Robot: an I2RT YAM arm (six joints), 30 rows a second.
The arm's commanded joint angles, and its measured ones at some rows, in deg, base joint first. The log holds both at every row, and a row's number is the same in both.
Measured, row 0:
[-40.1, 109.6, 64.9, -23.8, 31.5, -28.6]
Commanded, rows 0 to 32:
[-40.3, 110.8, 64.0, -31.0, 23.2, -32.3]
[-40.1, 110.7, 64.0, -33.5, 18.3, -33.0]
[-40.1, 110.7, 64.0, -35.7, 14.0, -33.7]
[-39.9, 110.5, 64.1, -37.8, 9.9, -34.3]
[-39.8, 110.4, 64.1, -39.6, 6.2, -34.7]
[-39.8, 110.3, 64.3, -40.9, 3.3, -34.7]
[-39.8, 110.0, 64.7, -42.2, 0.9, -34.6]
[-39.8, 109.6, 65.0, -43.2, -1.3, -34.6]
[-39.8, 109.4, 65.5, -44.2, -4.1, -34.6]
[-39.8, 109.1, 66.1, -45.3, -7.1, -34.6]
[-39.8, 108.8, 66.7, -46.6, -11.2, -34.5]
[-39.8, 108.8, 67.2, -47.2, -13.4, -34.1]
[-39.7, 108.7, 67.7, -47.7, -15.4, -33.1]
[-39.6, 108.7, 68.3, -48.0, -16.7, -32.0]
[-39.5, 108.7, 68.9, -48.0, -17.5, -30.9]
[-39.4, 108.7, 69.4, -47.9, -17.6, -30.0]
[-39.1, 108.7, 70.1, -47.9, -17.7, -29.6]
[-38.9, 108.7, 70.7, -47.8, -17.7, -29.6]
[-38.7, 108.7, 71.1, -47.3, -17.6, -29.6]
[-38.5, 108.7, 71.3, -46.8, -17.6, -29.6]
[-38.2, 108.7, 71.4, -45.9, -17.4, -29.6]
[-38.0, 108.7, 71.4, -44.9, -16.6, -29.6]
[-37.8, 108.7, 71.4, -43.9, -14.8, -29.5]
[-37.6, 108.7, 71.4, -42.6, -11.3, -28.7]
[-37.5, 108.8, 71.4, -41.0, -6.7, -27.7]
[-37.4, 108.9, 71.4, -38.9, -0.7, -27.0]
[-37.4, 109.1, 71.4, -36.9, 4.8, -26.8]
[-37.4, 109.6, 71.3, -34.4, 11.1, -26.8]
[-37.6, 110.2, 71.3, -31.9, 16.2, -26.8]
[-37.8, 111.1, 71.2, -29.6, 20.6, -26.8]
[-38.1, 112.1, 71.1, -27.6, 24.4, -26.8]
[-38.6, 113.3, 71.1, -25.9, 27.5, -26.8]
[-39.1, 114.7, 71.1, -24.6, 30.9, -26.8]
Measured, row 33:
[-37.8, 110.4, 71.1, -27.1, 13.7, -28.0]
